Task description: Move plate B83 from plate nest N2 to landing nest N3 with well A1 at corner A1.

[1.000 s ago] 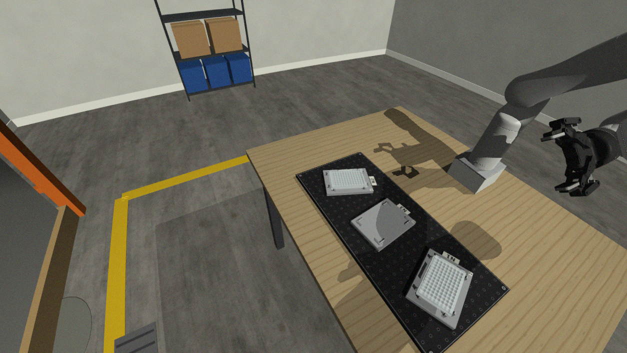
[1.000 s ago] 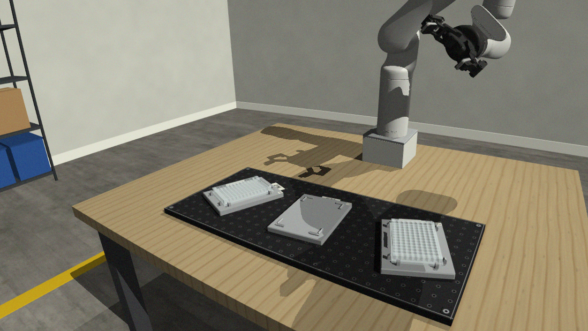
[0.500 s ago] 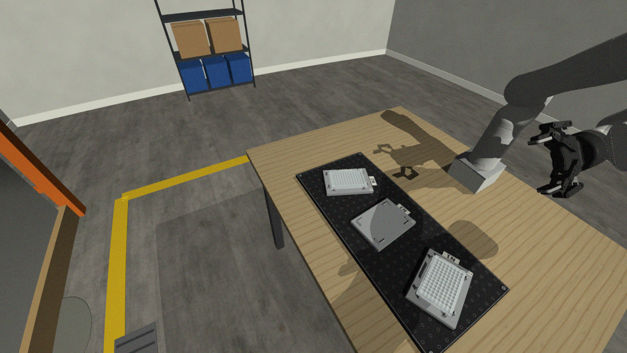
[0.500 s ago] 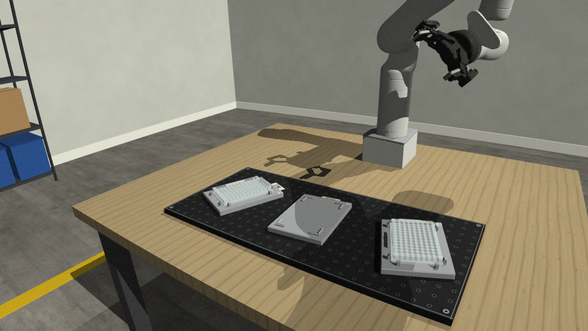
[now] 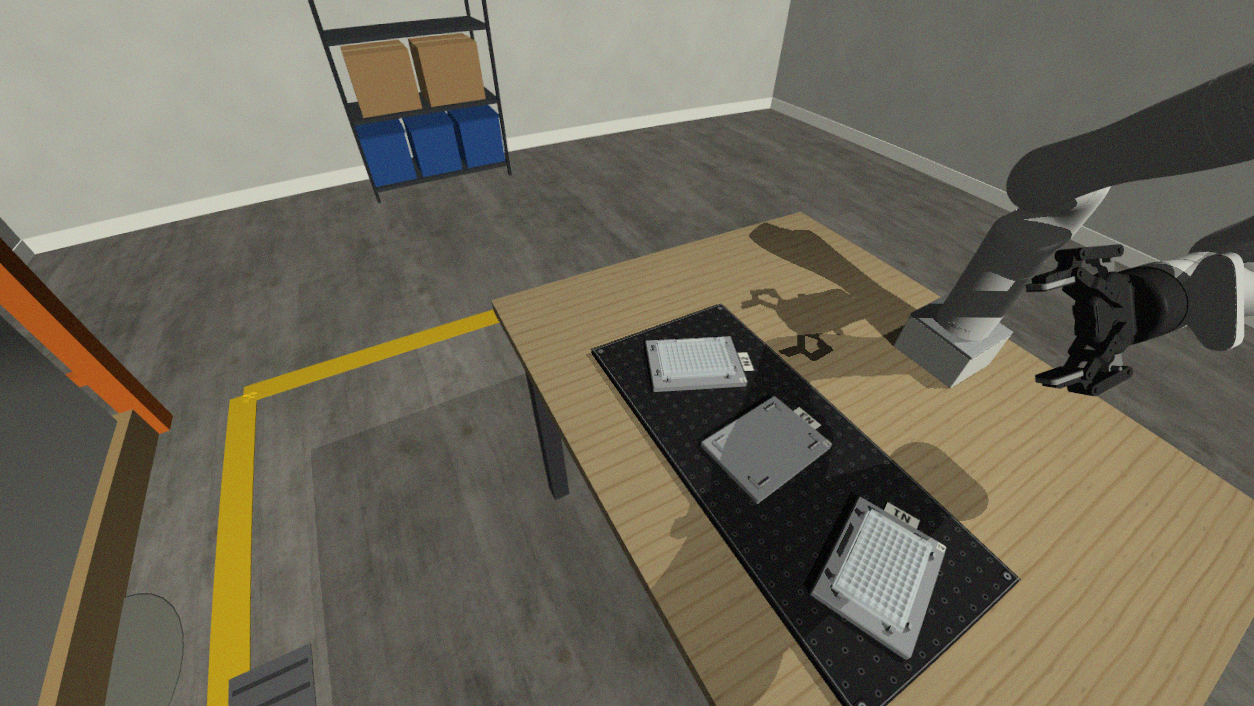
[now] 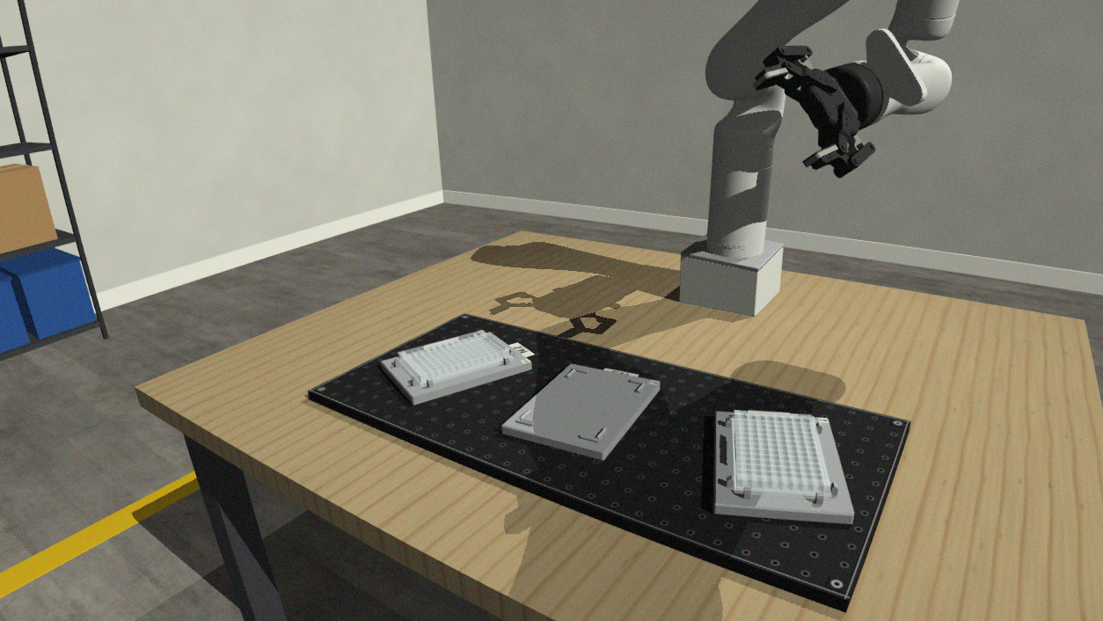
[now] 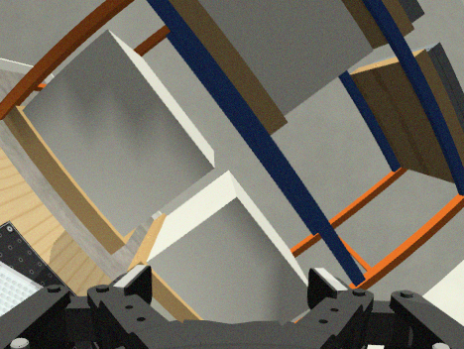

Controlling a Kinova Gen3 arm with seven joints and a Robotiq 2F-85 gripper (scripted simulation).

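Right now the nest N2 is 390 mm to the right of my hand, 310 mm below it and 40 mm ahead of it. The rest, counted from my hand: A1 mark: 310 mm below, 130 mm to the right, 10 mm ahead; then N3 label: 320 mm below, 180 mm to the right, 10 mm behind; then nest N3: 310 mm below, 190 mm to the right, 80 mm ahead.
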